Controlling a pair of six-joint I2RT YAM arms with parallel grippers.
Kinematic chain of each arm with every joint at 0, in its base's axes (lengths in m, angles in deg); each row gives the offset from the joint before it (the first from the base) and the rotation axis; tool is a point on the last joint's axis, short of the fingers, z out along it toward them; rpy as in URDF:
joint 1: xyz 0 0 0.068 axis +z
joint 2: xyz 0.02 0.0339 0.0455 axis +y
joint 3: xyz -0.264 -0.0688 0 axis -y
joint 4: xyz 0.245 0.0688 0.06 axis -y
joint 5: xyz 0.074 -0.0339 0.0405 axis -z
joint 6: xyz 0.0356 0 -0.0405 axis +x
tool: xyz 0 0 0 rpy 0 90 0
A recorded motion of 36 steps. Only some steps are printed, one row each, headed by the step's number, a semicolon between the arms.
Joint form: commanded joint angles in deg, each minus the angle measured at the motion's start. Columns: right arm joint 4, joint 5, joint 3, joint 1, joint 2, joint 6; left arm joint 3, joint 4, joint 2, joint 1, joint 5, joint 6.
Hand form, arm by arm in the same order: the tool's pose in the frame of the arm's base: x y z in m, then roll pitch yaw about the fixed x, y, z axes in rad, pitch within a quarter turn. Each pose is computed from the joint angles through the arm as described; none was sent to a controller.
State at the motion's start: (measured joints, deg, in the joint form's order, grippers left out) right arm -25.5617 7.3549 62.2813 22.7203 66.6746 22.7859; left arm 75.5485 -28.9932 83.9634 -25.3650 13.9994 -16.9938
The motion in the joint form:
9: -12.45 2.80 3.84 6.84 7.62 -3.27; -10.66 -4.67 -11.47 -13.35 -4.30 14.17
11: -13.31 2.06 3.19 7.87 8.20 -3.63; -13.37 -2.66 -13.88 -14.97 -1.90 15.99
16: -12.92 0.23 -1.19 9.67 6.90 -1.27; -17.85 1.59 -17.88 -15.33 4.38 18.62
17: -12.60 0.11 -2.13 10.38 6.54 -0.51; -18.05 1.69 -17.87 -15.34 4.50 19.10
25: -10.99 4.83 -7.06 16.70 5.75 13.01; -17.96 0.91 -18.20 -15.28 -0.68 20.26
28: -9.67 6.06 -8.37 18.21 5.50 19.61; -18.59 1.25 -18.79 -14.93 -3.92 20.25
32: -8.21 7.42 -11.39 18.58 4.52 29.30; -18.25 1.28 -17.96 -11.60 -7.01 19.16
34: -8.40 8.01 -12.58 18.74 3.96 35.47; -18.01 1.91 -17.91 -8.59 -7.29 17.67
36: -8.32 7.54 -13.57 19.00 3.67 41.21; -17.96 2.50 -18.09 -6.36 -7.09 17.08
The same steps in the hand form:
9: 0.2424 0.1302 0.3135 2.9861 0.7685 -3.1007; 0.2095 -0.1757 0.3204 -2.9177 0.8409 2.5388
11: 0.2399 0.1351 0.3061 3.0025 0.7325 -3.0582; 0.1971 -0.1771 0.3181 -2.9098 0.8765 2.4644
16: 0.2274 0.1387 0.2875 2.9673 0.6732 -3.0599; 0.1834 -0.1725 0.3154 -2.8587 0.9546 2.3847
17: 0.2240 0.1405 0.2841 2.9578 0.6661 -3.0623; 0.1833 -0.1726 0.3144 -2.8678 0.9551 2.3708
25: 0.2028 0.1570 0.2623 2.8839 0.6177 3.0524; 0.1846 -0.1692 0.3145 -2.9863 0.9490 2.3369
28: 0.1983 0.1610 0.2577 2.8167 0.6005 2.9371; 0.1855 -0.1655 0.3134 -3.0440 0.9510 2.3419
32: 0.1931 0.1576 0.2469 2.7363 0.5509 2.7533; 0.1986 -0.1549 0.3120 -3.0708 0.9388 2.4329
34: 0.1899 0.1552 0.2424 2.6978 0.5085 2.6460; 0.2075 -0.1447 0.3142 -3.0409 0.9508 2.5288
36: 0.1870 0.1545 0.2382 2.6603 0.4541 2.5584; 0.2129 -0.1367 0.3161 -3.0232 0.9640 2.5853

